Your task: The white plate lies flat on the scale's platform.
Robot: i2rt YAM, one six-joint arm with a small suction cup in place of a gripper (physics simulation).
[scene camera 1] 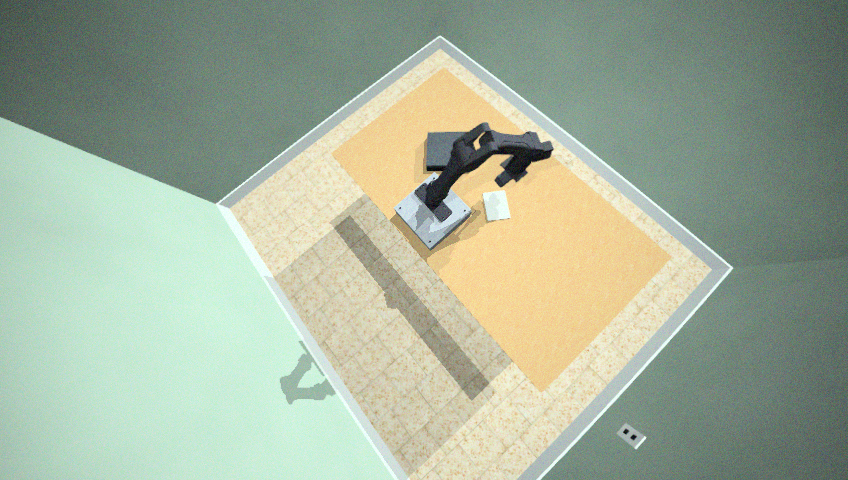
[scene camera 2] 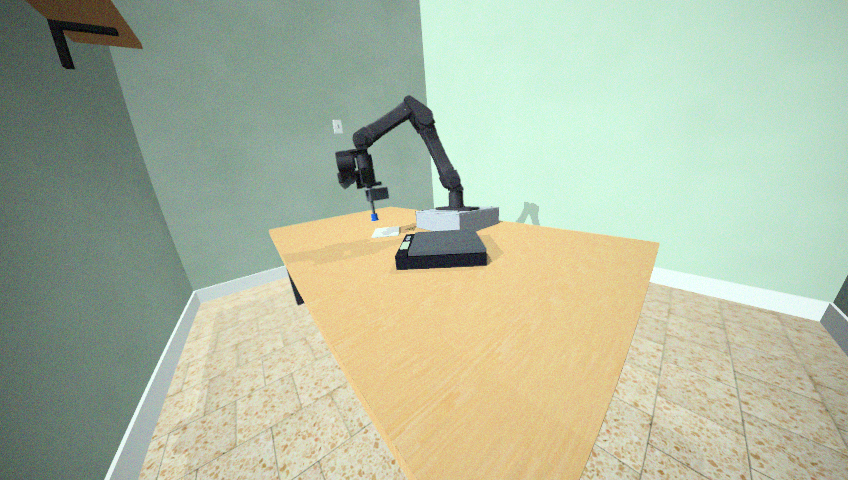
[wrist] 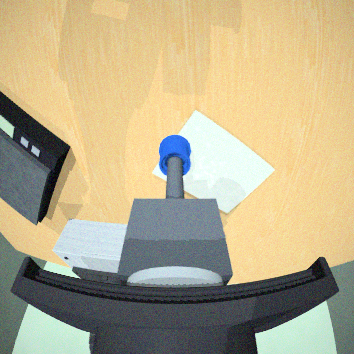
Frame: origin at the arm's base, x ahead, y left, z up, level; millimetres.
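Seen in the pictures: hand, its tool point: (scene camera 2: 375, 220) (wrist: 174, 149); arm's base, origin of its link: (scene camera 1: 433, 202) (scene camera 2: 456, 209) (wrist: 114, 277).
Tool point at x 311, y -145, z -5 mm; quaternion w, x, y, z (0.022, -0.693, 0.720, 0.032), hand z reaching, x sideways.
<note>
Pixels of each thing's top centre, then the offset from my tool point to it. Level surfaces: height alone.
- white plate, centre of its top: (wrist: 215, 170) (scene camera 2: 386, 231) (scene camera 1: 496, 205) dx -70, dy -51, dz -68 mm
- black scale, centre of its top: (wrist: 3, 170) (scene camera 2: 439, 239) (scene camera 1: 449, 148) dx -44, dy +328, dz -28 mm
- wooden table, height of its surface: dz -73 mm
The white plate (scene camera 1: 497, 208) (scene camera 2: 386, 231) (wrist: 225, 167) lies flat on the table, beside the robot's base and apart from the scale. The black scale (scene camera 1: 441, 155) (scene camera 2: 446, 245) (wrist: 20, 175) stands on the table on the other side; the arm hides part of it in scene camera 1, and it is cut off at the left edge of the wrist view. My suction cup (scene camera 2: 373, 217) (wrist: 175, 154) is blue, points down and holds nothing. It hangs above the table near the plate, with a gap below it. In scene camera 1 the cup is hidden by the arm.
The grey base block (scene camera 1: 429, 228) (scene camera 2: 437, 220) (wrist: 92, 240) of the arm stands close to both the plate and the scale. The wooden table (scene camera 1: 565, 267) (scene camera 2: 487, 333) (wrist: 300, 75) carries everything. A brown shelf (scene camera 2: 107, 23) hangs on the wall at the upper left in scene camera 2.
</note>
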